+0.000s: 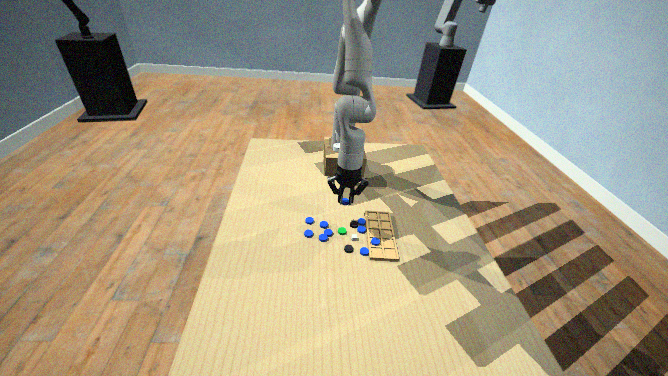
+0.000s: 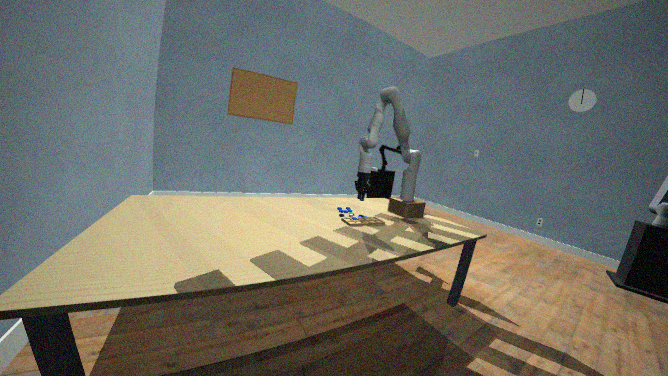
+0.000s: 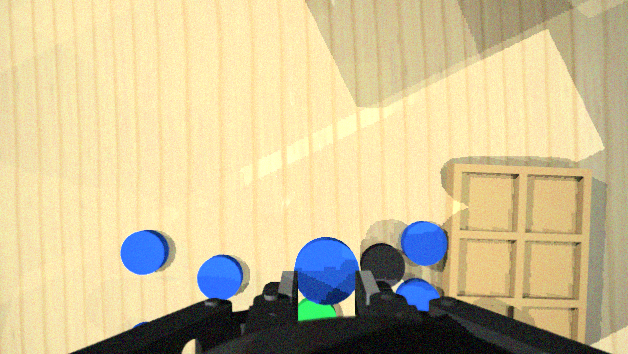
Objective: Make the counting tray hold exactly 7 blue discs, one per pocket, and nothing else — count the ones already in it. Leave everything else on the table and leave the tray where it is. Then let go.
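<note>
My gripper (image 1: 345, 200) (image 2: 362, 199) (image 3: 326, 292) is shut on a blue disc (image 1: 345, 202) (image 3: 326, 265), held above the table behind the loose discs. The wooden counting tray (image 1: 384, 259) (image 3: 522, 235) has two columns of pockets. One blue disc (image 1: 375, 241) shows in its left column, in the second row from the near end; the other pockets look empty. Three blue discs (image 1: 361, 221) (image 1: 361, 229) (image 1: 364, 251) lie on the table along the tray's left side. Several more blue discs, including one (image 1: 309, 220) (image 3: 144, 252) and another (image 1: 324, 224) (image 3: 220, 277), lie farther left.
A green disc (image 1: 342, 231) (image 3: 316, 310) lies between the blue groups. One black disc (image 1: 354, 224) (image 3: 382, 265) lies close beside a blue one near the tray; another black disc (image 1: 348, 248) lies nearer the front. A small white cube (image 1: 354, 237) lies left of the tray.
</note>
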